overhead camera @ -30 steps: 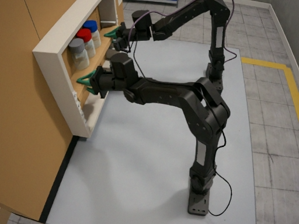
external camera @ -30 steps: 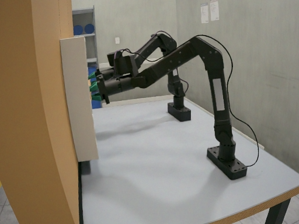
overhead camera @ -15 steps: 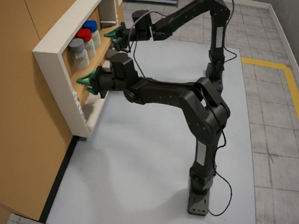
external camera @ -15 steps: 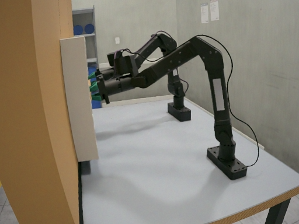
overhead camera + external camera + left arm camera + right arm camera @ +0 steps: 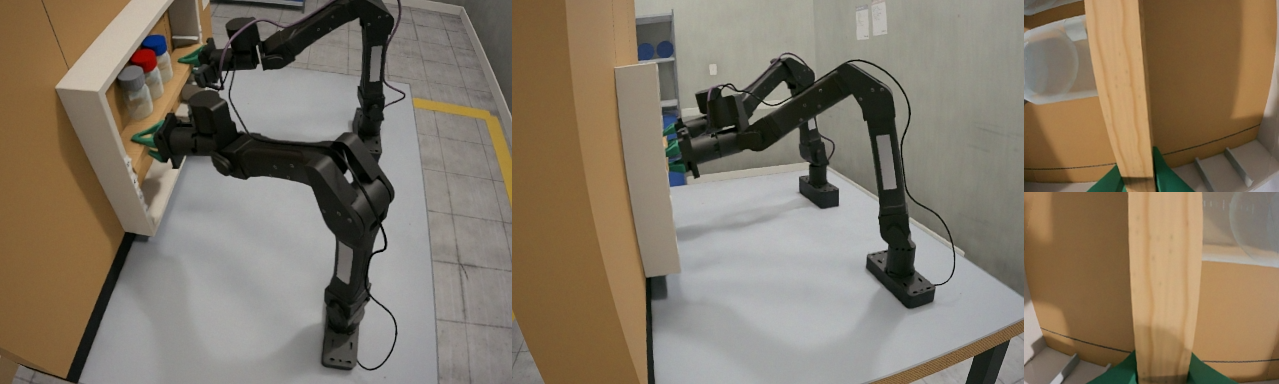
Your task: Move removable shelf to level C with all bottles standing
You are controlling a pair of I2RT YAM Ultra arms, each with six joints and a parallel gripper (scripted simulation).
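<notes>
My left gripper is now 30 mm short of the grey-capped bottle, 80 mm to the left of it and 60 mm below it. From my left hand the other things lie so: wooden shelf 10 mm ahead, 150 mm to the right; red-capped bottle 30 mm ahead, 150 mm to the right, 50 mm above; white wall rack 20 mm ahead, 150 mm to the right.
My right hand is 2 cm short of the blue-capped bottle, 8 cm to the right of it and 6 cm below it. From my right hand the other things lie so: wooden shelf: 15 cm to the left; red-capped bottle: 1 cm ahead, 15 cm to the left, 6 cm above; white wall rack: 15 cm to the left.
</notes>
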